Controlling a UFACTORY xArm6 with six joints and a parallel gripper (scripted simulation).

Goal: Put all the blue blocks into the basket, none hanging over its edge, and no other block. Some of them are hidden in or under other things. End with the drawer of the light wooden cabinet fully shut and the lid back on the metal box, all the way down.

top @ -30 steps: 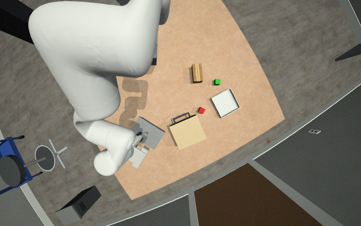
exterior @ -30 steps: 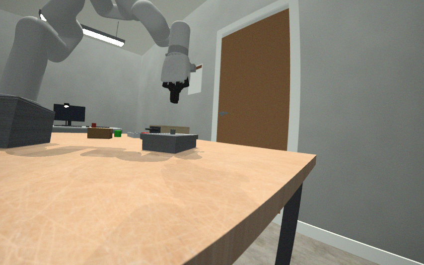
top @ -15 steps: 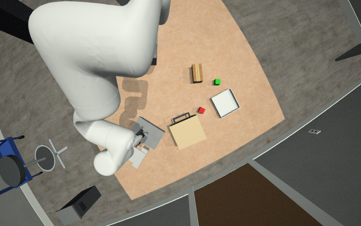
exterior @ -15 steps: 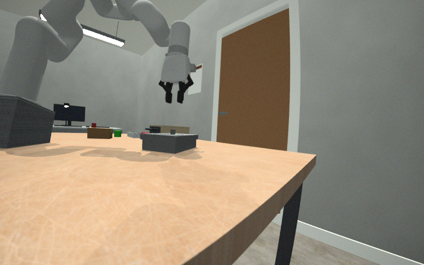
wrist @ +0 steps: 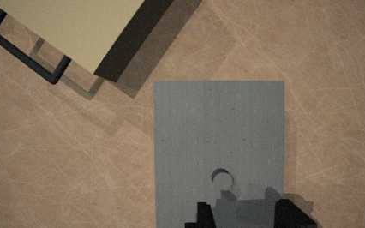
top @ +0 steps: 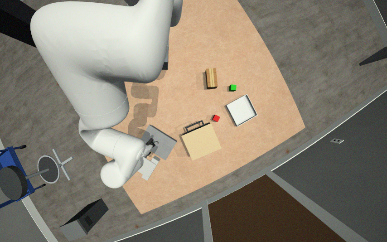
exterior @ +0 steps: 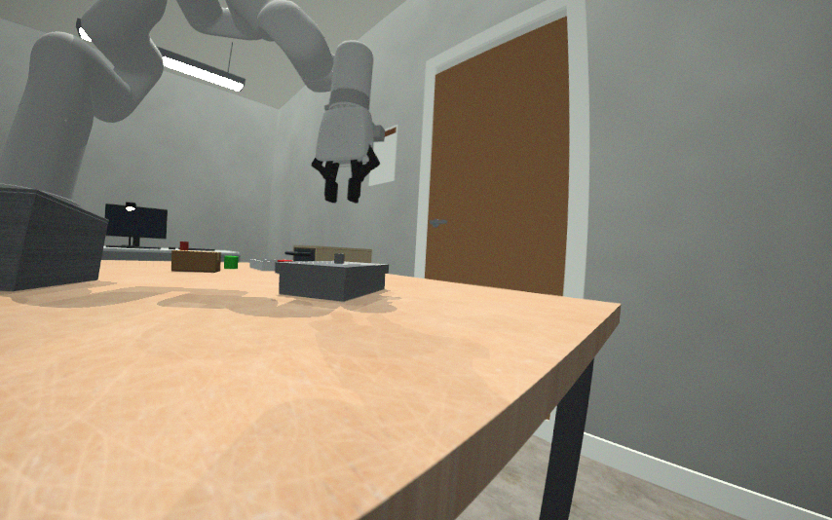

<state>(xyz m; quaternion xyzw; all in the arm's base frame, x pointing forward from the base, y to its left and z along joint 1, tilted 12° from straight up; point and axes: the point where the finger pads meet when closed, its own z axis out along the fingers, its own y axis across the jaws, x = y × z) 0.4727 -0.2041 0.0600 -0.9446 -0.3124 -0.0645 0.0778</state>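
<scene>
Now: hand 160 mm above the metal box. From my hand the other things lie so: light wooden cabinet 240 mm to the left, 150 mm below, 80 mm ahead; then small brown box 430 mm to the left, 230 mm behind, 150 mm below; then red block 370 mm to the left, 170 mm below, 10 mm behind.
</scene>
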